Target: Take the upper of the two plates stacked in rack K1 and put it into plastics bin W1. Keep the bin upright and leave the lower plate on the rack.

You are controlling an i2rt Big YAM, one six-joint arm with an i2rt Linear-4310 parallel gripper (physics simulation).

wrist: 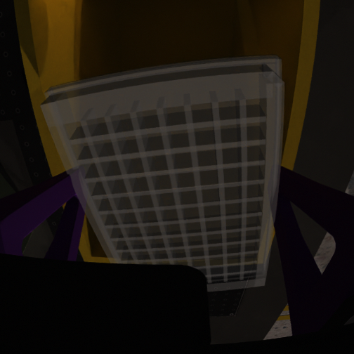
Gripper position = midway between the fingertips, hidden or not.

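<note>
There's a plate [179,163] here and a plastics bin [55,49], and you'd see the gripper [177,176] as well.
</note>
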